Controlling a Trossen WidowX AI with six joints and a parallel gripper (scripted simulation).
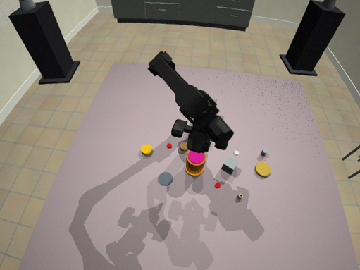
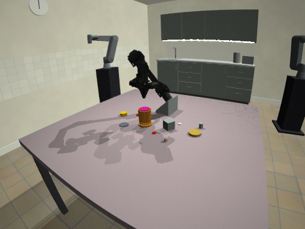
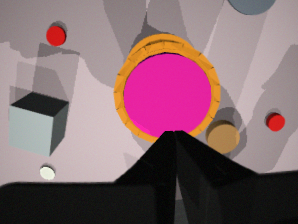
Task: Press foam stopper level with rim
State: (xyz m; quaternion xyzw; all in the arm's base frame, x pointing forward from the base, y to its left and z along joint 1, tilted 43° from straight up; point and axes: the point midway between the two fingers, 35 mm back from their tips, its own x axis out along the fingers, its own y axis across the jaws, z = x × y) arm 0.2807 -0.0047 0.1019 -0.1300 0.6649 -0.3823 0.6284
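The magenta foam stopper lies 110 mm below my hand. Round my hand: grey cube (150 mm to the left, 180 mm below); then red button (80 mm ahead, 100 mm to the left, 200 mm below); then brown disc (100 mm behind, 40 mm to the right, 200 mm below).
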